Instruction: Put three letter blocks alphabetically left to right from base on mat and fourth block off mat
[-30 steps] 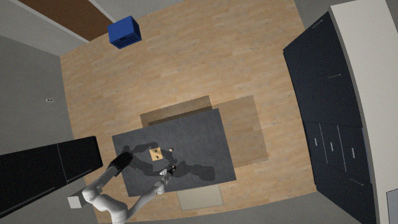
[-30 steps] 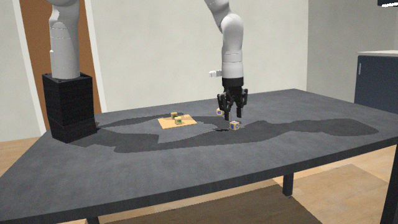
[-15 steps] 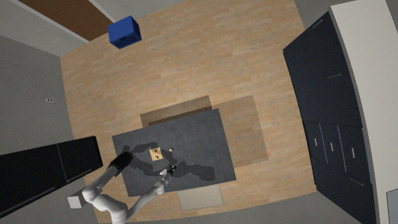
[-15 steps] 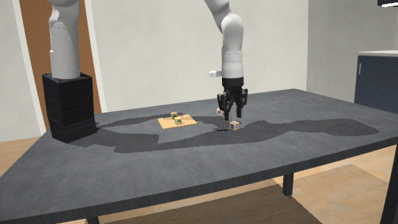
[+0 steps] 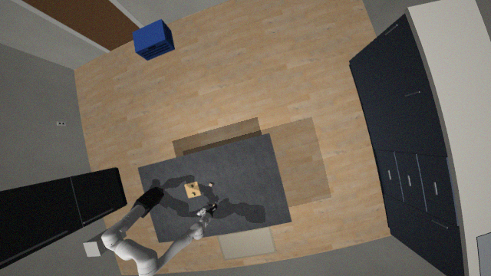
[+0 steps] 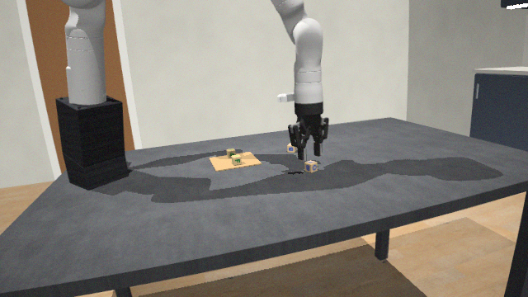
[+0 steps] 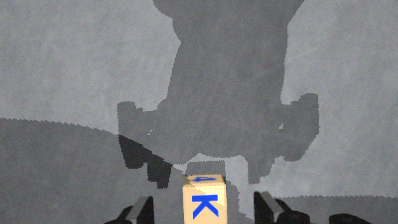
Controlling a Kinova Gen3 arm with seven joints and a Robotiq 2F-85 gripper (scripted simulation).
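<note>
The mat lies 210 mm to the left of my hand, 160 mm behind it and 50 mm below it. Also, from my hand: green-marked block 250 mm to the left, 160 mm behind, 30 mm below.
</note>
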